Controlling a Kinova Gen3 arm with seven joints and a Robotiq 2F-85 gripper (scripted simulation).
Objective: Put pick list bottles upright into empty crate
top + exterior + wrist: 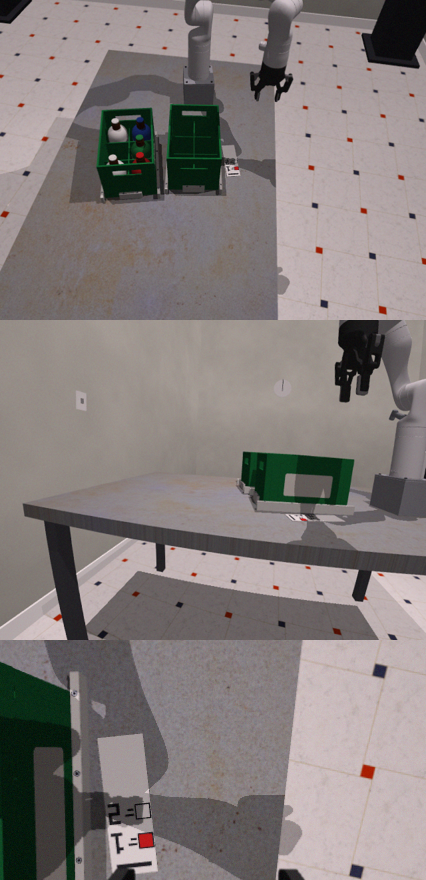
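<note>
Now: the red-label bottle 40 cm to the right of my hand, 24 cm below it and 19 cm ahead of it. From my hand the other things lie so: green bottle 42 cm to the right, 24 cm below, 11 cm ahead; then blue bottle 44 cm to the right, 24 cm below, 2 cm ahead; then pick list 32 cm below, 9 cm to the right, 2 cm ahead.
</note>
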